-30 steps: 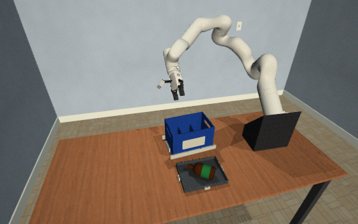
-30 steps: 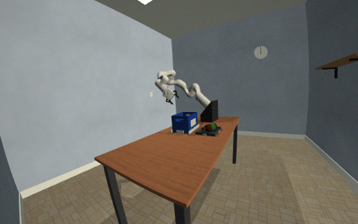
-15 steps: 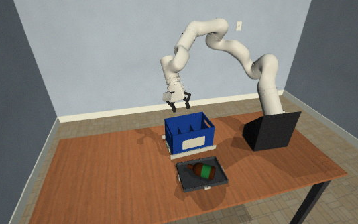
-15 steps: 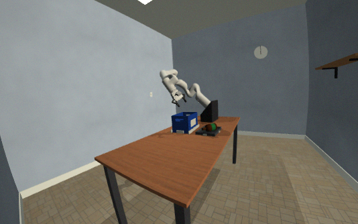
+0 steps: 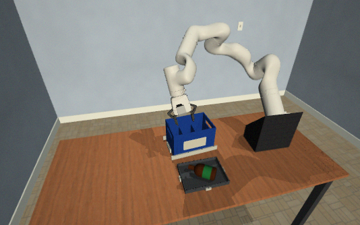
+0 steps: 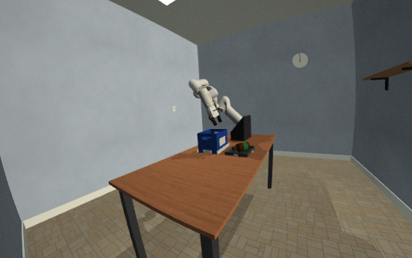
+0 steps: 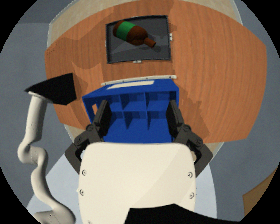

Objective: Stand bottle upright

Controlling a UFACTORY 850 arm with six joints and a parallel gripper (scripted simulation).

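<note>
My hand is 220 mm above the bottle, 180 mm to the right of it and 70 mm past it. Also, from my hand: blue crate: 180 mm below, 90 mm to the right, 50 mm behind; tray: 250 mm below, 180 mm to the left, 70 mm behind.
</note>
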